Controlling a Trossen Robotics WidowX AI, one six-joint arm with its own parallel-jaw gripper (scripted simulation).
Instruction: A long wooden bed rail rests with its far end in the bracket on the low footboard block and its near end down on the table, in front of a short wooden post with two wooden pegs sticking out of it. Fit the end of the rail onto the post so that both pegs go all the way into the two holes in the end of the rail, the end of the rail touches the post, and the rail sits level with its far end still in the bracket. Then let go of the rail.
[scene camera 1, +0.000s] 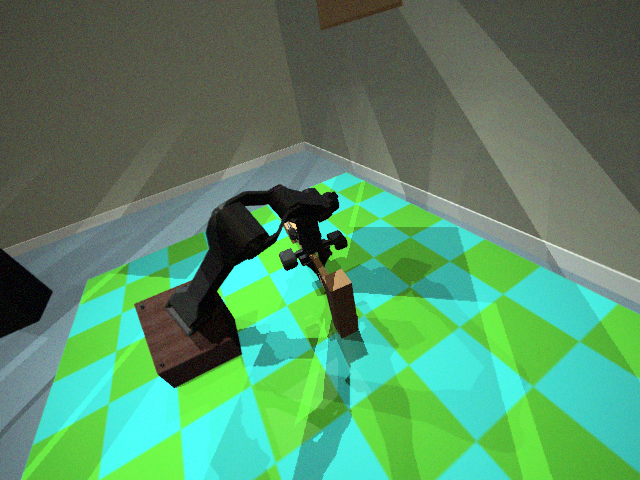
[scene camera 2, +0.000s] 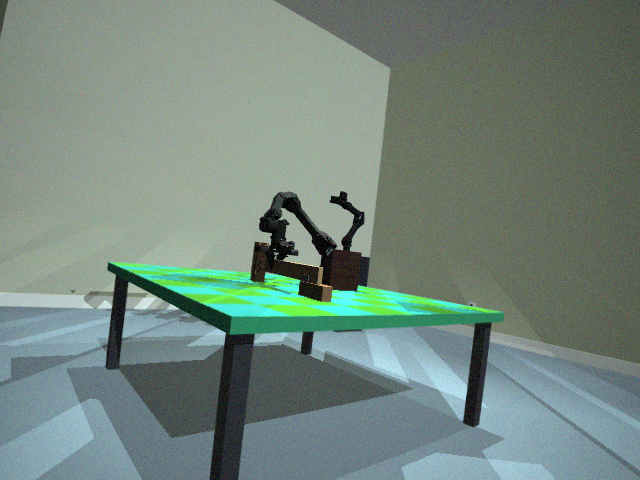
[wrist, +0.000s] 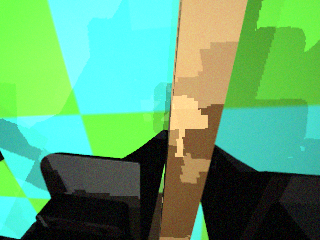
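My gripper (scene camera 1: 318, 271), 0.76 m from the lens. Short wooden post (scene camera 1: 339, 291), 0.56 m from the lens.
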